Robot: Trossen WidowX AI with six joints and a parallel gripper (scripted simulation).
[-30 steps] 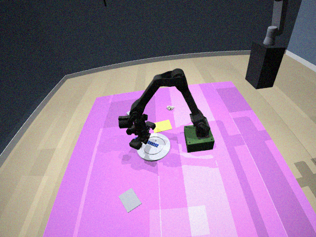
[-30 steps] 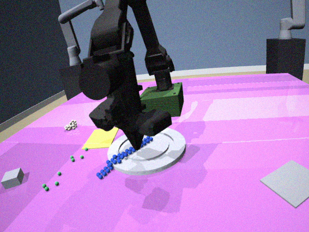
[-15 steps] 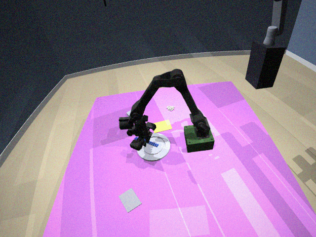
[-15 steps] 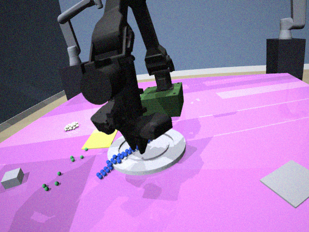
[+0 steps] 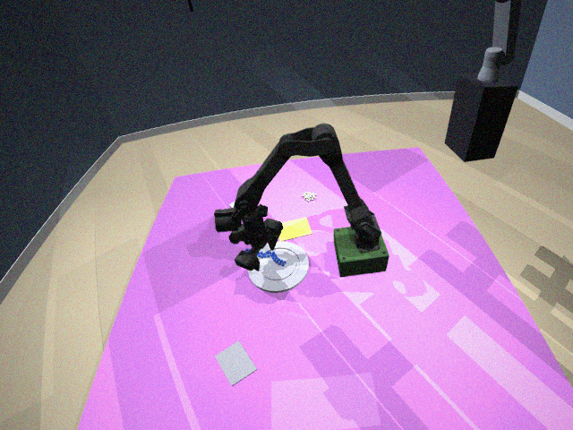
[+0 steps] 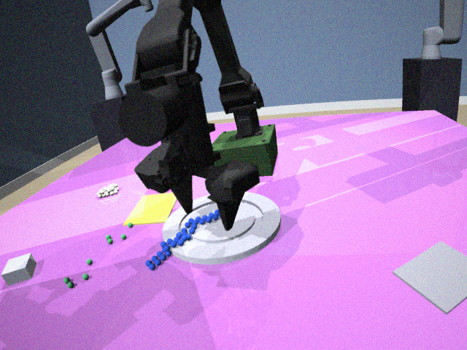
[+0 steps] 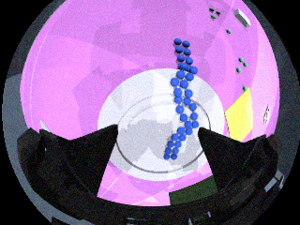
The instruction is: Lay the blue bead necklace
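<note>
Right now my gripper tip is 40 mm past the round white bead board, 20 mm above it and 10 mm to the right of it. From my gripper tip the other things lie so: yellow sheet: 150 mm to the right, 110 mm behind, 30 mm below; grey tile: 310 mm to the left, 100 mm ahead, 30 mm below; cube: 320 mm to the right, 110 mm ahead, 20 mm below.
</note>
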